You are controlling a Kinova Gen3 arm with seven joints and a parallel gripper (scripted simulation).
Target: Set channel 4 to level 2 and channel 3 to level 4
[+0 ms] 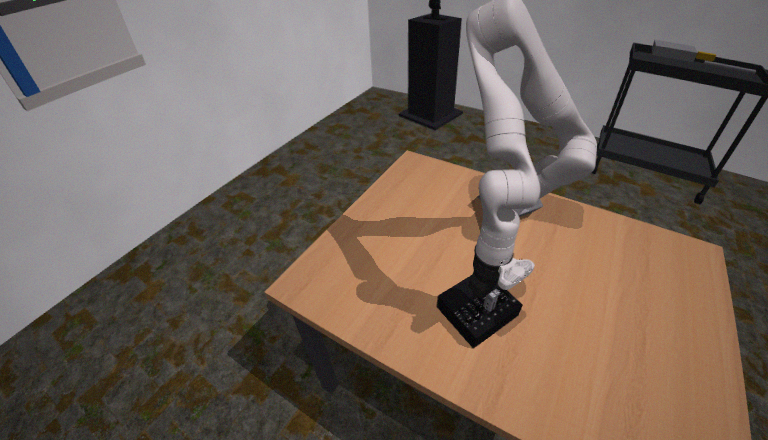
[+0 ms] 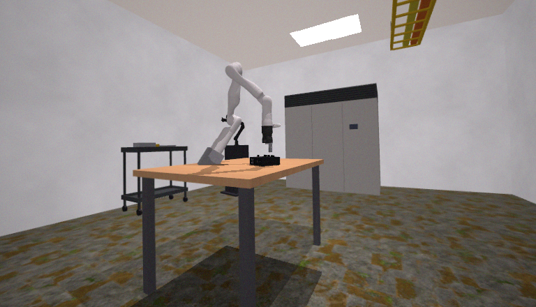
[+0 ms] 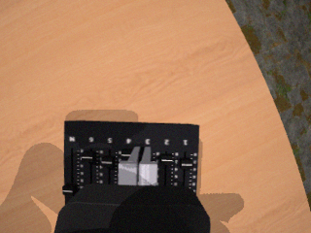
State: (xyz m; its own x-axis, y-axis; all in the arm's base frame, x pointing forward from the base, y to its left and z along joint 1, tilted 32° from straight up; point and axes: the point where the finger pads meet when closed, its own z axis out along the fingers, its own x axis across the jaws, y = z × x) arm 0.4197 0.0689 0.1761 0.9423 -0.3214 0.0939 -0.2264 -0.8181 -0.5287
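Now: the channel 4 fader 2 cm behind my hand and 4 cm below it. Also, from my hand: channel 3 fader (2 cm to the right, 4 cm below).
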